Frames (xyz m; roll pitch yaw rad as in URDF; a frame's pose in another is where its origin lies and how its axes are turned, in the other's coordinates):
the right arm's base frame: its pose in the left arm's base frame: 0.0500 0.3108 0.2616 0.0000 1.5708 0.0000
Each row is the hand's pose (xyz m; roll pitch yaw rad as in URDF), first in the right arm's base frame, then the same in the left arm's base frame.
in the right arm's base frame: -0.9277 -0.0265 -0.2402 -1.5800 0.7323 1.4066
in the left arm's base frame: -0.1902 0.2843 1.1893 0.1011 0.1219 2.3098
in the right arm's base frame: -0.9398 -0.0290 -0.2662 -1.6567 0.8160 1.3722
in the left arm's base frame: -0.2162 0.2818 1.2014 0.0597 0.1356 2.3967
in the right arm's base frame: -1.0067 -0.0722 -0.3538 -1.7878 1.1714 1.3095
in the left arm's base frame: -0.3038 0.2386 1.2683 0.0246 0.1006 2.7544
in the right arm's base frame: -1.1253 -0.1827 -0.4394 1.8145 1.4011 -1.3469
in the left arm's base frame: -0.3894 0.1281 1.3869 0.0229 0.0375 -2.9761
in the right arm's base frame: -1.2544 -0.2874 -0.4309 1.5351 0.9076 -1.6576
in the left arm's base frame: -0.3809 0.0234 1.5160 0.0328 -0.0534 -2.4802
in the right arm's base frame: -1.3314 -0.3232 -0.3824 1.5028 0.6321 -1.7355
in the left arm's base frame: -0.3324 -0.0124 1.5930 0.0299 -0.1327 -2.2094
